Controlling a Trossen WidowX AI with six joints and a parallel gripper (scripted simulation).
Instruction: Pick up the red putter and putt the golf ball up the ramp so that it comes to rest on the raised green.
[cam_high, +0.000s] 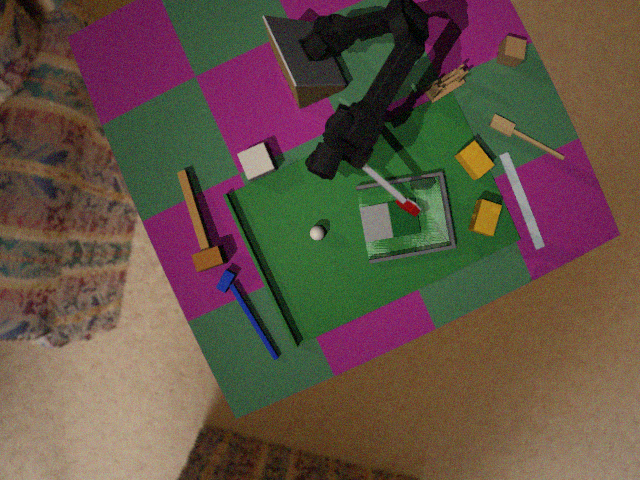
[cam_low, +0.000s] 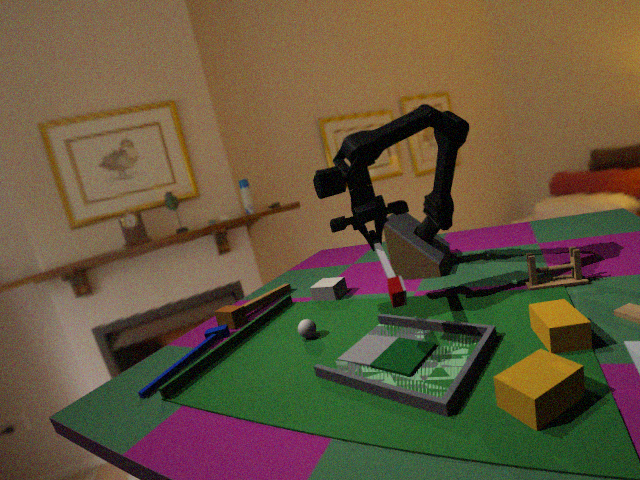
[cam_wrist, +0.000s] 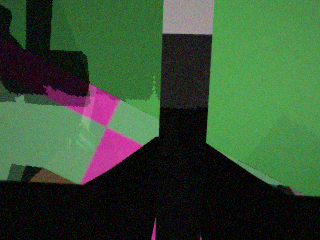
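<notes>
Now: the white cube 210 mm to the right of my gripper tip, 120 mm below it and 90 mm behind it. From my gripper tip the other things lie so: red putter 110 mm ahead, 50 mm to the left; white golf ball 160 mm ahead, 150 mm to the right, 120 mm below; blue putter 430 mm to the right, 280 mm ahead, 130 mm below.
</notes>
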